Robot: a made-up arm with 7 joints.
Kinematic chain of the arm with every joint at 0, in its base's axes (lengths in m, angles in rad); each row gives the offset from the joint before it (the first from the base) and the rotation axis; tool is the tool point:
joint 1: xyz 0 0 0.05 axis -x
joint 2: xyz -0.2 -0.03 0 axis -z
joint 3: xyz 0 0.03 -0.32 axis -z
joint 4: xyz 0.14 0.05 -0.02 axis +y
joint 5: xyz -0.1 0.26 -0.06 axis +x
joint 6: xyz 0 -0.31 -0.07 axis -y
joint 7: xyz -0.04 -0.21 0 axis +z
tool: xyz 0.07 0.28 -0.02
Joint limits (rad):
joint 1: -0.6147..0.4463
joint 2: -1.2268..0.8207
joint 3: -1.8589..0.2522
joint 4: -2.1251..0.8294
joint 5: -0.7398..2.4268
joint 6: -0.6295..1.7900
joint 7: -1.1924..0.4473
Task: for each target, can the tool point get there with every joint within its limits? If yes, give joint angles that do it. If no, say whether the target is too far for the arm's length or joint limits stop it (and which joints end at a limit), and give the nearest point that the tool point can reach.
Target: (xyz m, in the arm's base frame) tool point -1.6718 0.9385 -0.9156
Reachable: no: too far | nearest point -0.9843 0.5096 -0.4978 | short by 0.912 m
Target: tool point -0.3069 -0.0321 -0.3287
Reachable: yes | joints 0.1265 -0.6981 -1.1608 -1.7091 -0.5004 1.0869 -0.3419
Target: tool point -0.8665 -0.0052 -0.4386
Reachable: yes | joints 0.0681 -0.9975 -1.5041 -1.0572 1.2805 -0.2907 -0.6260
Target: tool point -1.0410 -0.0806 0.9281
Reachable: no: joint limits stop it (at a limit: joint 1, joint 2, joint 4, joint 7) | nearest point -0.8405 -0.2848 0.2546 | short by 0.732 m
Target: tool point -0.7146 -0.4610 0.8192
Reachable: no: joint limits stop it (at a limit: joint 1, joint 2, joint 3, joint 4, joint 7) | nearest point -0.7202 -0.5158 0.3271 | short by 0.495 m
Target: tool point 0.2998 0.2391 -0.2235
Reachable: yes | joints -0.2026 0.0365 -0.0697 -1.6809 1.3744 1.1894 -0.5966
